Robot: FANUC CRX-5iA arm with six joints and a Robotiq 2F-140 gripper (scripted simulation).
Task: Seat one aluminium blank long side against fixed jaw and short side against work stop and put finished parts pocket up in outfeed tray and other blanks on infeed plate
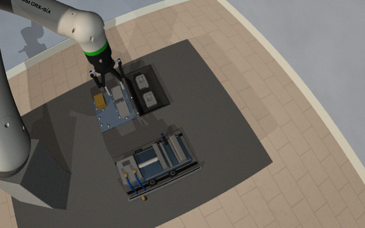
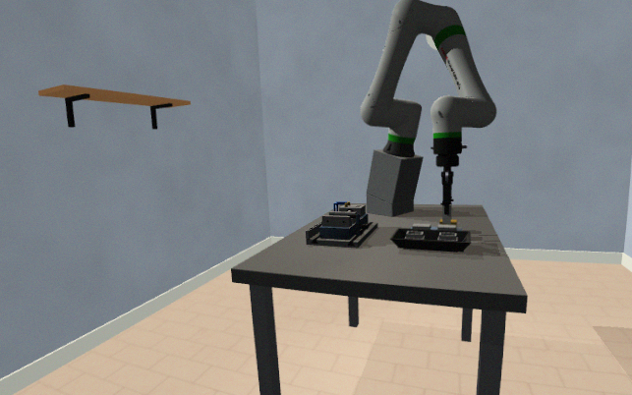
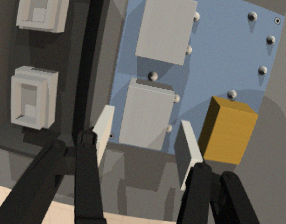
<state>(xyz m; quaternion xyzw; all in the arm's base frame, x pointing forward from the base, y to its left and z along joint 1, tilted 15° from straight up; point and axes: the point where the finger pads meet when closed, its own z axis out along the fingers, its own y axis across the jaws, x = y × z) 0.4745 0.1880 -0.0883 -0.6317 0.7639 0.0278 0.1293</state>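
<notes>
Now: the brass blank 9 cm behind my hand, 2 cm to the left of it and 6 cm below it. From my hand the other things lie so: white rod 5 cm behind, 36 cm to the right, 1 cm below; then vise 3 cm behind, 37 cm to the right, 5 cm below.
</notes>
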